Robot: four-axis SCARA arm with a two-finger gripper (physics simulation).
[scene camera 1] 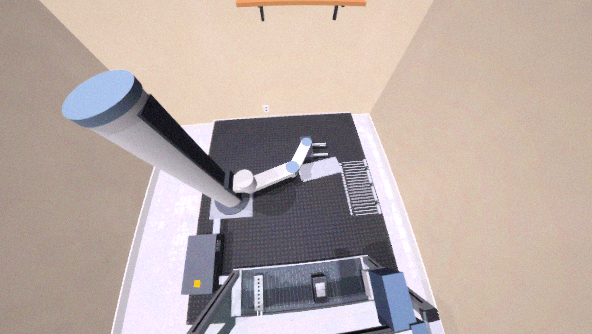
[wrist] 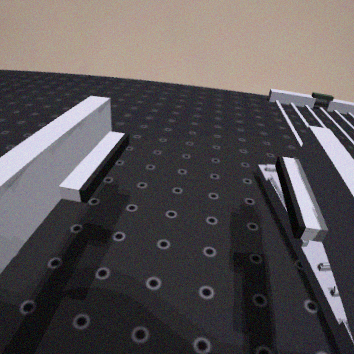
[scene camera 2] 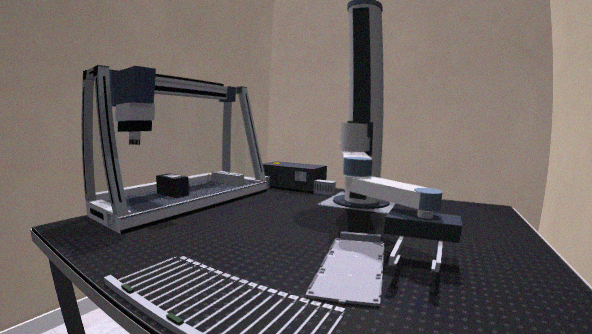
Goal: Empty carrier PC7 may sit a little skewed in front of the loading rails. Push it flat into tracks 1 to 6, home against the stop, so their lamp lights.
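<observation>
The flat pale carrier PC7 lies slightly skewed on the table, its front edge close to the ends of the loading rails. Its raised handle end faces the arm's column. The track numbers are not readable. My gripper is shut, its fingers parallel with a gap and nothing between them. It is beside the carrier's long side, away from the gantry. In the wrist view the right finger is close to the carrier's edge; contact cannot be told. The stop bar closes the rails' far ends.
Dark green pieces sit on the stop bar; whether they are lit cannot be told. A gantry machine stands on the table across from the carrier. A dark box stands behind it. The arm's column stands behind the carrier.
</observation>
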